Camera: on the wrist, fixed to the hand. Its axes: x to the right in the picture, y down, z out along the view.
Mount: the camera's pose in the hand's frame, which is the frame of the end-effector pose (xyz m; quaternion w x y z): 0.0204 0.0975 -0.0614 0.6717 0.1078 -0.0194 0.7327
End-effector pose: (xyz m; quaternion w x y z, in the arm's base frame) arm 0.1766 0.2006 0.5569 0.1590 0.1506 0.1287 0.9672
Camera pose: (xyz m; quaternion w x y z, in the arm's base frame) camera 0.1115 0.1060 0.5344 0.6156 -0.2314 -0.0773 -0.7494
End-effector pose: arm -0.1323 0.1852 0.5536 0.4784 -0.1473 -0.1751 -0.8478
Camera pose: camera -0.0634 0.0959 0.5223 0.9550 -0.1921 -0.1104 -0.1972
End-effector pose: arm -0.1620 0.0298 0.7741 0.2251 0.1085 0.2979 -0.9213
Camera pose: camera -0.1291 -0.0110 0.6695 0.8203 0.2975 0.0169 -0.4881
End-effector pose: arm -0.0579 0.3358 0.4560 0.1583 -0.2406 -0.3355 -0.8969
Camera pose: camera -0.0515 0.2210 0.4778 0.7829 -0.4078 -0.1488 -0.4456
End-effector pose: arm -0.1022 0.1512 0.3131 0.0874 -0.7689 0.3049 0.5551
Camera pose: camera -0.1042 0.0367 0.3371 0.2592 0.2729 -0.8263 -0.4190
